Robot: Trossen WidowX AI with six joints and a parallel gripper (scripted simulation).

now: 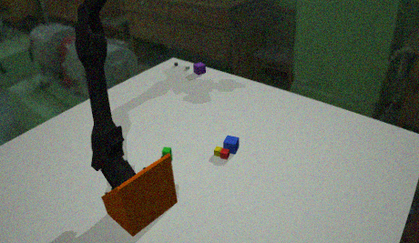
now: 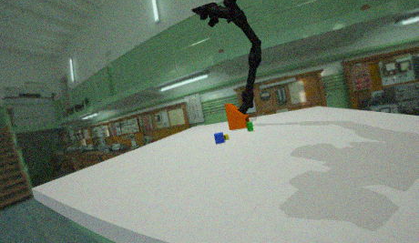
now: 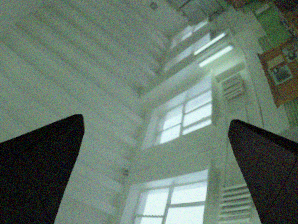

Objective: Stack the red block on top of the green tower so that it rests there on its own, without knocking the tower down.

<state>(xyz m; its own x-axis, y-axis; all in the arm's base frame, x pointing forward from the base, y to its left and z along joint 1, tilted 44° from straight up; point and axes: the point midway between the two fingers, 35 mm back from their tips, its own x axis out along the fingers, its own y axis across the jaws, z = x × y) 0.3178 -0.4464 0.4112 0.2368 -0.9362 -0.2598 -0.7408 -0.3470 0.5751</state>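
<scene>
The red block is 730 mm below my gripper tip, 60 mm ahead of it and 30 mm to the left of it. From my gripper tip the other things lie so: green block (710 mm below, 150 mm to the left, 80 mm behind); then blue block (720 mm below, 100 mm ahead, 40 mm to the left); then small yellow block (730 mm below, 50 mm to the left, 50 mm ahead).
</scene>
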